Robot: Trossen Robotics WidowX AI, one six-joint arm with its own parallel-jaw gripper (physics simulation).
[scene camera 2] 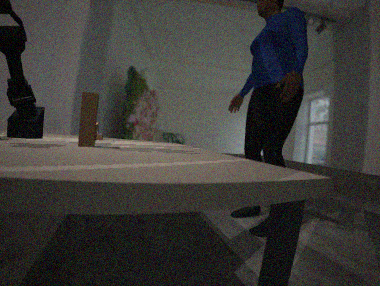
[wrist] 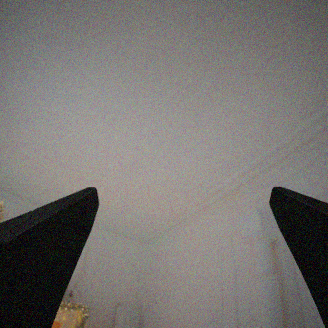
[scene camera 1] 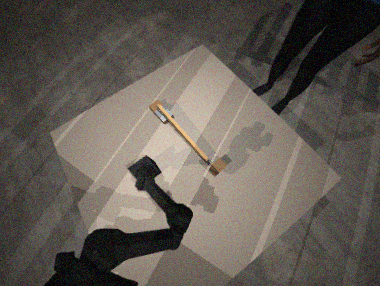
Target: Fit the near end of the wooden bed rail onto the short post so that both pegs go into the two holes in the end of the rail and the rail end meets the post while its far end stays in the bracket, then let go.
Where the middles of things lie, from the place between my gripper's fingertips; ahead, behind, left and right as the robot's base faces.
I see the short post (scene camera 2: 87, 128) 65 cm below my hand, 47 cm ahead of it and 3 cm to the left of it.
